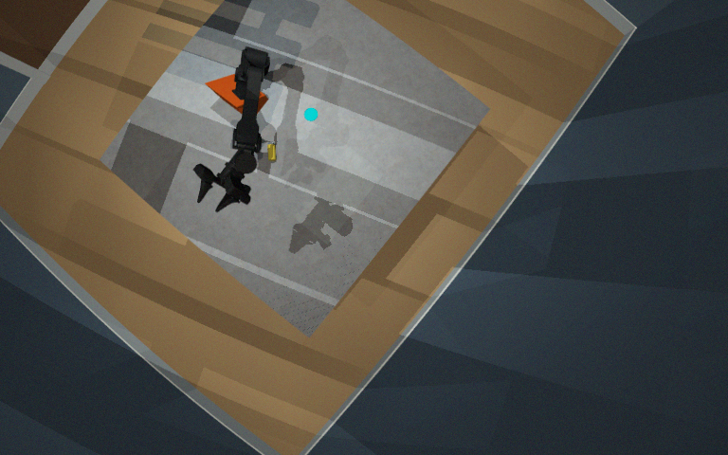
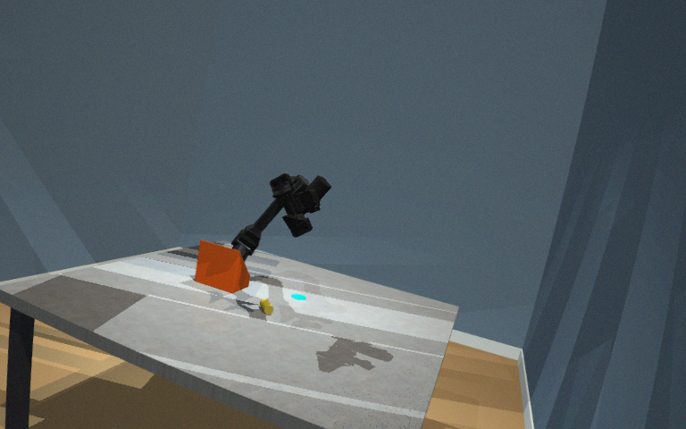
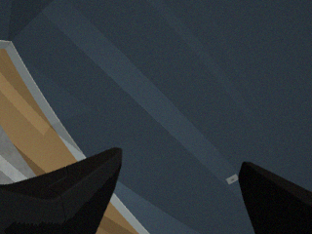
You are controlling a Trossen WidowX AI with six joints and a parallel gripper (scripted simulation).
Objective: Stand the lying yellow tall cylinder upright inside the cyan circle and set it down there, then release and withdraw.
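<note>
My gripper tip is now 400 mm above the yellow tall cylinder, 240 mm to the right of it and 130 mm past it. From my gripper tip the other things lie so: cyan circle: 480 mm to the left, 410 mm below, 130 mm behind.
</note>
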